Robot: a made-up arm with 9 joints.
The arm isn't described. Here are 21 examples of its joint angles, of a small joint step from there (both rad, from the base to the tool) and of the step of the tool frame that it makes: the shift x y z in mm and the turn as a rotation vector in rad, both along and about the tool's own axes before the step.
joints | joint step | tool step
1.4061 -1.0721 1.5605 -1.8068 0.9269 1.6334 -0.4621 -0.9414 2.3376 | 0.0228 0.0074 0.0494 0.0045 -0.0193 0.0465 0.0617 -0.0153 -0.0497 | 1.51 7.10 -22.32 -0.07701 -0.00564 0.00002
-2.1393 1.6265 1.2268 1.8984 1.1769 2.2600 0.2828 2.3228 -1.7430 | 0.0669 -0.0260 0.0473 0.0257 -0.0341 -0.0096 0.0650 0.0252 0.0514 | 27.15 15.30 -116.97 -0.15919 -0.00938 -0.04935
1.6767 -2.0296 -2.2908 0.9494 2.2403 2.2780 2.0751 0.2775 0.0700 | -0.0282 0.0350 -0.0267 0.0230 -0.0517 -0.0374 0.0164 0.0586 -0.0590 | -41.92 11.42 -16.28 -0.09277 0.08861 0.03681
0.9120 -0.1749 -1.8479 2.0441 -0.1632 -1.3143 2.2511 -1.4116 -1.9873 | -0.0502 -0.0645 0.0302 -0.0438 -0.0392 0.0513 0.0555 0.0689 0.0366 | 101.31 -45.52 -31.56 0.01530 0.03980 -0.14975
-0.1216 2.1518 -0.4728 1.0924 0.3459 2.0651 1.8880 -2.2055 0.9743 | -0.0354 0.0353 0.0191 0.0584 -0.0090 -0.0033 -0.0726 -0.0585 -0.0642 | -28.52 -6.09 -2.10 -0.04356 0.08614 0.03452
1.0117 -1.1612 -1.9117 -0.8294 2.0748 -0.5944 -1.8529 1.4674 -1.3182 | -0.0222 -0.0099 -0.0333 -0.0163 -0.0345 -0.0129 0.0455 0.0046 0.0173 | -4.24 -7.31 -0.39 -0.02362 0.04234 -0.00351
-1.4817 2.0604 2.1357 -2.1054 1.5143 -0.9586 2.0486 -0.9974 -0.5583 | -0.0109 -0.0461 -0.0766 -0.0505 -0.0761 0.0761 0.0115 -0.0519 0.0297 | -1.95 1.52 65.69 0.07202 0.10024 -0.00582
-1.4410 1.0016 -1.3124 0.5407 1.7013 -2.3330 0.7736 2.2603 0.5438 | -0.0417 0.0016 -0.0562 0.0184 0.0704 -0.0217 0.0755 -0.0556 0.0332 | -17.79 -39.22 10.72 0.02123 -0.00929 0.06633
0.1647 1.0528 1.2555 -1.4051 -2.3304 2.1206 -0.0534 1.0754 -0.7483 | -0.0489 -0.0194 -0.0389 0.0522 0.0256 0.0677 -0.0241 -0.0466 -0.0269 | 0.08 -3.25 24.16 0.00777 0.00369 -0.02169
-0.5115 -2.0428 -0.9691 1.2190 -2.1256 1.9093 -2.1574 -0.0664 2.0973 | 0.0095 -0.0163 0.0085 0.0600 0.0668 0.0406 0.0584 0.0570 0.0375 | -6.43 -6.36 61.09 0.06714 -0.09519 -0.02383
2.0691 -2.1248 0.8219 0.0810 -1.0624 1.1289 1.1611 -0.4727 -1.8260 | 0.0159 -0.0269 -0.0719 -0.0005 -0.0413 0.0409 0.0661 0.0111 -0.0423 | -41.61 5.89 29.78 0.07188 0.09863 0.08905
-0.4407 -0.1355 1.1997 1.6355 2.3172 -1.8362 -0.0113 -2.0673 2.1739 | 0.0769 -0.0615 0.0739 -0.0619 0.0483 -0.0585 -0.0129 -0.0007 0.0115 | 5.13 -32.29 -32.11 -0.05609 0.07412 -0.06904
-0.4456 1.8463 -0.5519 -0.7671 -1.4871 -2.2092 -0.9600 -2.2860 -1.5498 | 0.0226 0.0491 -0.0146 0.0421 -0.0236 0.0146 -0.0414 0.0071 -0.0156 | 0.31 -7.46 8.19 0.00591 -0.03577 -0.01871
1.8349 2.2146 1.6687 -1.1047 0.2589 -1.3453 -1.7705 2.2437 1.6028 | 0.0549 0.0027 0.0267 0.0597 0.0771 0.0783 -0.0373 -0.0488 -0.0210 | -9.63 53.73 -120.18 -0.19715 0.13441 0.04763
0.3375 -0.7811 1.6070 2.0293 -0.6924 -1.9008 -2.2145 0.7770 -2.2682 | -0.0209 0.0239 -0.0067 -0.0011 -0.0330 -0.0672 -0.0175 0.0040 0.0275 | 8.65 -4.16 3.37 -0.04807 -0.00363 0.01977
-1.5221 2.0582 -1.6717 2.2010 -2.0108 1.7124 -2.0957 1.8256 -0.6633 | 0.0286 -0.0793 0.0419 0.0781 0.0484 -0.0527 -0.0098 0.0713 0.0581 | 51.25 -50.36 7.13 -0.12952 -0.10998 -0.15115
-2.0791 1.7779 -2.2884 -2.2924 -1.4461 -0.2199 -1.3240 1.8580 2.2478 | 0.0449 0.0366 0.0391 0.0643 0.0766 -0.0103 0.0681 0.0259 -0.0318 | -62.32 13.08 18.48 -0.01818 -0.03446 0.16004
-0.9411 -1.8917 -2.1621 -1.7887 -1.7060 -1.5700 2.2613 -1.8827 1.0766 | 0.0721 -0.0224 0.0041 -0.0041 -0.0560 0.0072 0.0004 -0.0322 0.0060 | -13.71 49.84 -35.83 0.05278 0.11492 0.01491
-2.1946 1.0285 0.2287 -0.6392 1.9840 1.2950 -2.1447 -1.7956 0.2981 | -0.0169 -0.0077 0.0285 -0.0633 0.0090 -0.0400 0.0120 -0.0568 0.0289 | -5.30 8.19 -17.46 0.01219 0.04940 0.00181
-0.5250 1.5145 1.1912 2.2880 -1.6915 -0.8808 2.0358 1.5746 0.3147 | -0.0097 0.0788 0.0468 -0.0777 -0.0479 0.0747 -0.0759 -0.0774 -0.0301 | 68.87 11.61 -1.09 0.04455 0.01484 -0.10007
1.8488 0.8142 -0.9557 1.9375 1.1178 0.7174 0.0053 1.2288 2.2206 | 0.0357 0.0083 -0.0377 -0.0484 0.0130 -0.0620 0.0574 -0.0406 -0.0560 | -39.57 1.70 40.76 -0.01976 -0.06142 0.10512
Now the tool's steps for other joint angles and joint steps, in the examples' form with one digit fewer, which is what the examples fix.
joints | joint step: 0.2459 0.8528 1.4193 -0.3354 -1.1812 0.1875 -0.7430 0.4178 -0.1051 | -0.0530 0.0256 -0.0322 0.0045 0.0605 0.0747 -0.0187 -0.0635 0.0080
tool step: 33.3 -8.8 4.2 0.1008 -0.0165 -0.1040
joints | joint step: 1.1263 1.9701 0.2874 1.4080 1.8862 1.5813 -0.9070 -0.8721 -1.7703 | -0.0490 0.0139 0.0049 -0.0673 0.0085 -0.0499 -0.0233 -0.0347 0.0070
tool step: -2.5 11.6 -19.8 -0.0190 0.0327 0.0927
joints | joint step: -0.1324 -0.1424 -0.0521 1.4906 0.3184 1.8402 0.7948 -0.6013 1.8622 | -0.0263 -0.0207 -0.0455 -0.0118 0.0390 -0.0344 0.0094 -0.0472 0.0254
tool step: 12.2 -10.4 -8.5 0.0132 0.0082 -0.0999
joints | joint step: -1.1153 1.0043 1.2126 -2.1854 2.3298 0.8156 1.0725 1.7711 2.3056 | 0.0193 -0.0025 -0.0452 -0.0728 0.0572 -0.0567 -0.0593 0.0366 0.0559
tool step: 34.8 10.3 -5.0 -0.0532 0.0095 -0.0868
